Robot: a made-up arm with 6 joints. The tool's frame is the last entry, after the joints. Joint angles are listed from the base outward.
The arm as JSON. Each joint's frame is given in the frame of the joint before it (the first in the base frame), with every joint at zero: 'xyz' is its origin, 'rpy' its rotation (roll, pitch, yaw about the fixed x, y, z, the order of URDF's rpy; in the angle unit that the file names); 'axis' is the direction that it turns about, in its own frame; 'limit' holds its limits. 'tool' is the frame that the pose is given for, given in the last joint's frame.
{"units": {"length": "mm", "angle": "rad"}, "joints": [
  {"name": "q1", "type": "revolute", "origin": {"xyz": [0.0, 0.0, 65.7], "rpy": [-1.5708, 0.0, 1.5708]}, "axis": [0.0, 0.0, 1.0], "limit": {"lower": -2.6, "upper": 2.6}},
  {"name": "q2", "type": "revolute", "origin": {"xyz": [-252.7, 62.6, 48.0], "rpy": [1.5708, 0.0, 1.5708]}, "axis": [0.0, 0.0, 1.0], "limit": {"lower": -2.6, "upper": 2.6}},
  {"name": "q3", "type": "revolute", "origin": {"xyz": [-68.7, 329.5, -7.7], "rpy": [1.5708, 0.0, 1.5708]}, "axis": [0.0, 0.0, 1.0], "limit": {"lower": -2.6, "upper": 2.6}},
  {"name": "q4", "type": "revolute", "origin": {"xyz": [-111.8, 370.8, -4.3], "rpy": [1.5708, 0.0, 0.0]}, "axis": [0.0, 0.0, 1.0], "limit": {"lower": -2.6, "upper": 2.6}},
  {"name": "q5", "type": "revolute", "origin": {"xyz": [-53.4, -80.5, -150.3], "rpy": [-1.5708, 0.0, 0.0]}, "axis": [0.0, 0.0, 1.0], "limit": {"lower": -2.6, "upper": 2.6}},
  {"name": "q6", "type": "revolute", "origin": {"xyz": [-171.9, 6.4, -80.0], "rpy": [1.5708, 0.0, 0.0]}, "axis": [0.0, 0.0, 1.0], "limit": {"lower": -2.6, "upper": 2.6}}
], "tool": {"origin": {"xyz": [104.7, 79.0, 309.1], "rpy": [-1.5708, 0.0, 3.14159]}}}
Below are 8 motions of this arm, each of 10 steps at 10 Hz.
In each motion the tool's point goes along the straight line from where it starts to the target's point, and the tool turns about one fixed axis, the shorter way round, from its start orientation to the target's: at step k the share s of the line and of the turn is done. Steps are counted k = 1, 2, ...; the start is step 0. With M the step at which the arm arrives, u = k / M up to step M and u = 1 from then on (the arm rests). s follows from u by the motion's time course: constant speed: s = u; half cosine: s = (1 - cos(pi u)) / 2; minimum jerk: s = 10 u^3 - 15 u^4 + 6 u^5.
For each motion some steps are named. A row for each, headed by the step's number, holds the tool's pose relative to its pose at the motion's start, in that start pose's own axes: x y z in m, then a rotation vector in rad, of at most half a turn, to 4 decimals.
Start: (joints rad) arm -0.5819 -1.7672 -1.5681 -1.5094 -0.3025 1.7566
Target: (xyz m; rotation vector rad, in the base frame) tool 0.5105 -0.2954 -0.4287 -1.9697 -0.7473 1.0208
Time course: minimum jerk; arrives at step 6
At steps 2, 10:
2: -0.1003 -0.0799 0.0084 -0.0818 0.1409 0.2321
10: -0.4779 -0.3808 0.0402 -0.3896 0.6715 1.1061

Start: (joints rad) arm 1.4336 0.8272 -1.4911 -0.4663 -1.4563 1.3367
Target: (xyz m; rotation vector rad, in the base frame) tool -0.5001 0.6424 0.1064 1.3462 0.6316 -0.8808
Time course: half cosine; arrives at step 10
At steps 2, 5, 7, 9, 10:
2: 0.0038 0.0238 0.0226 0.0572 -0.0909 -0.0581
5: 0.0197 0.1245 0.1185 0.2996 -0.4761 -0.3042
7: 0.0313 0.1977 0.1881 0.4757 -0.7560 -0.4830
9: 0.0384 0.2429 0.2311 0.5846 -0.9290 -0.5935
10: 0.0394 0.2490 0.2369 0.5992 -0.9523 -0.6084

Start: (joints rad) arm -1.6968 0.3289 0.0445 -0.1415 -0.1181 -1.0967
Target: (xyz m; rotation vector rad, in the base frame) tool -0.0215 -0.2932 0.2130 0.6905 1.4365 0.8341
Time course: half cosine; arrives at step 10
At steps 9, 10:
9: -0.0589 0.2274 -0.0109 0.0039 0.0963 -0.7364
10: -0.0604 0.2331 -0.0111 0.0040 0.0987 -0.7549

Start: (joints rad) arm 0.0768 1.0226 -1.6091 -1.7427 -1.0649 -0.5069
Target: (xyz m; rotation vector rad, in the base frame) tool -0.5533 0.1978 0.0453 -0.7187 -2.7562 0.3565
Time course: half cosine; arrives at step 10
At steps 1, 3, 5, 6, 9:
1: -0.0110 -0.0068 0.0018 0.0329 -0.0255 0.0182
3: -0.0922 -0.0571 0.0148 0.2774 -0.2148 0.1537
5: -0.2238 -0.1384 0.0360 0.6729 -0.5210 0.3728
6: -0.2929 -0.1812 0.0471 0.8808 -0.6821 0.4880
9: -0.4366 -0.2701 0.0702 1.3128 -1.0166 0.7274

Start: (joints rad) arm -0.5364 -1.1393 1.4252 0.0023 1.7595 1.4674
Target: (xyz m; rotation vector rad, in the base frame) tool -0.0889 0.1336 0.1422 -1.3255 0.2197 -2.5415
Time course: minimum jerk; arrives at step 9
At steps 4, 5, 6, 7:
4: -0.0247 -0.0760 0.0156 0.1456 -0.2662 -0.0185
5: -0.0376 -0.1156 0.0238 0.2215 -0.4049 -0.0282
6: -0.0492 -0.1514 0.0311 0.2901 -0.5303 -0.0369
7: -0.0575 -0.1770 0.0364 0.3391 -0.6198 -0.0431

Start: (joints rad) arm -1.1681 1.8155 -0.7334 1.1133 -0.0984 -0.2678
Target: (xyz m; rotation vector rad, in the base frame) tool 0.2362 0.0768 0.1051 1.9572 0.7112 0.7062
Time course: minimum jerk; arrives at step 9
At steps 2, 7, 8, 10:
2: 0.0178 -0.0129 -0.0180 0.0101 -0.0056 -0.0017
7: 0.2147 -0.1556 -0.2170 0.1219 -0.0678 -0.0207
8: 0.2298 -0.1665 -0.2323 0.1305 -0.0725 -0.0222
10: 0.2325 -0.1684 -0.2350 0.1320 -0.0734 -0.0224

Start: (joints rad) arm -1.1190 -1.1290 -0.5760 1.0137 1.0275 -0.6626
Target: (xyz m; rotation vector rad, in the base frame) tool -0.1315 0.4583 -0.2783 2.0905 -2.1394 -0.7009
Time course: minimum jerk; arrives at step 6
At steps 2, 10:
2: 0.0273 -0.0271 -0.0151 0.1130 -0.1508 0.0192
10: 0.1303 -0.1293 -0.0717 0.5385 -0.7185 0.0914

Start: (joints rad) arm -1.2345 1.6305 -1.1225 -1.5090 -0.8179 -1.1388
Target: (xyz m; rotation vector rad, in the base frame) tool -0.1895 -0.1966 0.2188 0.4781 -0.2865 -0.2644
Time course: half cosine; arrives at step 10
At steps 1, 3, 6, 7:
1: -0.0017 -0.0029 -0.0052 -0.0037 0.0085 0.0399
3: -0.0146 -0.0241 -0.0442 -0.0314 0.0716 0.3358
6: -0.0464 -0.0765 -0.1403 -0.0996 0.2274 1.0665
7: -0.0563 -0.0928 -0.1702 -0.1208 0.2759 1.2936

